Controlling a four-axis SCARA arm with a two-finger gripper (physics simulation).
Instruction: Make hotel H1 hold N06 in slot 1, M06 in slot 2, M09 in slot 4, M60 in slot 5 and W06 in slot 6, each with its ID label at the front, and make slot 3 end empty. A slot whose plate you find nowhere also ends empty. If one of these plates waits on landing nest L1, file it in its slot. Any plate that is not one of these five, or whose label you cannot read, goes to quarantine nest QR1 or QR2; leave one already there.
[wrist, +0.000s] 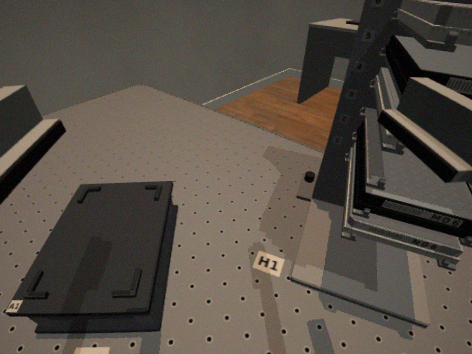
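Note:
Hotel H1 (332, 170) stands at the right, seen at an angle, with slot numbers on its dark upright. The light plate N06 (425, 244) is in the lowest slot, with the black-fronted plate M06 (445, 219) above it; both labels face front. Above M06, a bare slot 3 rail (373, 147) shows. Slot 4 is largely behind the right finger. A black plate with a grey top (435, 55) is in slot 5; its ID is out of view. Slot 6 is cut off at the upper right. My gripper (227, 100) is open and empty, fingers wide apart at both sides.
A dark nest A1 (107, 235) with raised corner brackets stands at the left, bearing no plate. The perforated table (215, 210) runs between it and H1. A small black knob (309, 176) sits beside the upright. A desk (315, 65) stands behind on wooden floor.

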